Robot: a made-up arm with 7 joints. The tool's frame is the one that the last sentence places. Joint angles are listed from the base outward.
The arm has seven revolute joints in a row. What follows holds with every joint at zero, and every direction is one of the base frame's.
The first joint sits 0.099 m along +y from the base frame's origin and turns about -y.
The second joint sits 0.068 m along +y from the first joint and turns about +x.
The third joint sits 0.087 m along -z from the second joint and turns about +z.
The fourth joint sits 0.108 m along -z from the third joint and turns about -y.
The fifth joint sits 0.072 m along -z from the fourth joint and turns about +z.
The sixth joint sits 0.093 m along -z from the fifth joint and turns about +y.
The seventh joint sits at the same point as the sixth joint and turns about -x.
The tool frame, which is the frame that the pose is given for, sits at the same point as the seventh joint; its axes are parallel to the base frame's.
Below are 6 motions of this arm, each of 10 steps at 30 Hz.
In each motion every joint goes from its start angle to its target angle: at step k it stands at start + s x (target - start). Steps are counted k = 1, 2, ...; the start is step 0. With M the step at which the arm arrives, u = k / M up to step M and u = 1 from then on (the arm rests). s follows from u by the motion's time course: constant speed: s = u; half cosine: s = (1 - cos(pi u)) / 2; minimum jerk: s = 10 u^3 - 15 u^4 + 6 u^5.
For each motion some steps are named. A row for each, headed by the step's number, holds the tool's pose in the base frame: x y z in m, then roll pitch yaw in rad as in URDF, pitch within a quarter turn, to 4 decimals.
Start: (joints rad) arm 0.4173 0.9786 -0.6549 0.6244 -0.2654 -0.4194 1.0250
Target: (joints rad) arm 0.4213 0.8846 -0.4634 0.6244 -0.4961 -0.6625 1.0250
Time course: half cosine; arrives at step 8
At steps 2, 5, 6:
2: 0.1663 0.4051 -0.1820 0.0619 -0.1744 -1.4256
5: 0.1738 0.3980 -0.1841 0.1149 -0.2128 -1.5764
6: 0.1758 0.3959 -0.1848 0.1306 -0.2220 -1.6205

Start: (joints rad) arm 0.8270 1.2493 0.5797 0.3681 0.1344 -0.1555 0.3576
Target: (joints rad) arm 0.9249 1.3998 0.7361 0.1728 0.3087 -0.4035 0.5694
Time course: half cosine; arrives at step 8
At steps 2, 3, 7, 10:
2: 0.0851 0.5112 -0.0153 2.9237 -1.2344 -2.0013
3: 0.0774 0.5140 -0.0135 3.0498 -1.1905 -2.1261
7: 0.0479 0.5222 -0.0087 -2.9705 -0.9681 -2.3638
10: 0.0463 0.5226 -0.0085 -2.9623 -0.9541 -2.3695

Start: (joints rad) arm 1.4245 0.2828 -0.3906 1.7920 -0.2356 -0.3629 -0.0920
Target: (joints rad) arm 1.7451 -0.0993 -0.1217 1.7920 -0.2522 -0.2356 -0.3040
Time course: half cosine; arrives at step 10
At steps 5, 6, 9, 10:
5: 0.1597 0.1409 0.1580 3.1109 0.5764 -2.9309
6: 0.1495 0.1379 0.1671 -3.0775 0.6009 -2.9514
9: 0.1277 0.1322 0.1833 -2.8968 0.6482 -3.0087
10: 0.1260 0.1318 0.1844 -2.8840 0.6517 -3.0140

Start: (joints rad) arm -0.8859 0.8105 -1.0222 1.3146 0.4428 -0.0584 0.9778
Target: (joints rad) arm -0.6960 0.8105 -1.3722 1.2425 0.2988 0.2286 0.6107
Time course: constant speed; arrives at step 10
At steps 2, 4, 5, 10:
2: -0.1518 0.2430 -0.2316 -1.4296 -0.0354 -0.7226
4: -0.1534 0.2418 -0.2329 -1.3830 -0.0050 -0.8153
5: -0.1541 0.2414 -0.2335 -1.3590 0.0089 -0.8630
10: -0.1572 0.2413 -0.2362 -1.2304 0.0671 -1.1113

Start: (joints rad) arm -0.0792 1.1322 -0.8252 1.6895 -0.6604 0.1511 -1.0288
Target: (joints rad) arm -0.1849 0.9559 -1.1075 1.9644 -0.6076 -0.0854 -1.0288
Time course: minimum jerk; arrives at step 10
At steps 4, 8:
4: 0.0766 0.2482 -0.1991 1.8583 -0.1783 -2.1175
8: 0.0362 0.2000 -0.1978 1.9423 -0.6202 -2.3697

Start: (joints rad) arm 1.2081 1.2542 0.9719 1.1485 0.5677 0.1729 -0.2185
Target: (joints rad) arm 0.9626 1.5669 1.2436 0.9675 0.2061 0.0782 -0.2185
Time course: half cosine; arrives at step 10
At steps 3, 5, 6, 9, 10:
3: -0.0203 0.4583 0.0923 -2.0844 -0.2220 -2.5820
5: -0.0434 0.4599 0.0955 -2.0783 -0.2919 -2.4332
6: -0.0551 0.4596 0.0986 -2.0822 -0.3250 -2.3558
9: -0.0781 0.4565 0.1079 -2.1041 -0.3837 -2.1968
10: -0.0797 0.4561 0.1087 -2.1065 -0.3876 -2.1848

